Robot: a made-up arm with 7 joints.
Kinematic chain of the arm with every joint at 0, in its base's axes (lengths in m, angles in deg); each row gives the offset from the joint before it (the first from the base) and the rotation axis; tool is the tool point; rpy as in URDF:
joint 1: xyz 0 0 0.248 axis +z
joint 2: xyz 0 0 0 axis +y
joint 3: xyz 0 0 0.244 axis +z
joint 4: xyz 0.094 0 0 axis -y
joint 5: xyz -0.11 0 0.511 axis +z
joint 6: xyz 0 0 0 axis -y
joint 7: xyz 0.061 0 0 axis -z
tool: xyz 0 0 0 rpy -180 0 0
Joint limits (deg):
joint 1: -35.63..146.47
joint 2: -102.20..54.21
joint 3: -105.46..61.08
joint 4: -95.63..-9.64
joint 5: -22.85..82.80
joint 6: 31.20..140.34
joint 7: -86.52..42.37
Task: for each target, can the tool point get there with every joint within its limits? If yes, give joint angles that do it. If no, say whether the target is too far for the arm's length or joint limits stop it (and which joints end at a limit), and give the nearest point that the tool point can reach.
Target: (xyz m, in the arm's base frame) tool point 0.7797 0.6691 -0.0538
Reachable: no: too far | nearest point 0.5920 0.5080 0.0638 | short by 0.274 m
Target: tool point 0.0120 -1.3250 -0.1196
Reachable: no: too far | nearest point 0.0074 -0.8144 0.0221 | short by 0.530 m
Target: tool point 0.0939 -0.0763 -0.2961
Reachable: no: joint limits stop it (at a limit: joint 1, joint 2, joint 4, joint 6) | nearest point 0.4624 -0.3427 -0.1256 | short by 0.486 m
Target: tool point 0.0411 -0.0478 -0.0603
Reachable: no: joint limits stop it (at a limit: joint 1, joint 2, joint 4, joint 6) | nearest point 0.4479 -0.3620 -0.1249 | short by 0.518 m
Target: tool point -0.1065 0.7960 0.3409
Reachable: yes | joints 97.64 37.96 2.03 -68.34 58.61 113.43 -26.92
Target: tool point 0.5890 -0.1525 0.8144
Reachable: yes | joints -19.02 30.20 6.95 -23.85 37.71 60.33 -27.36
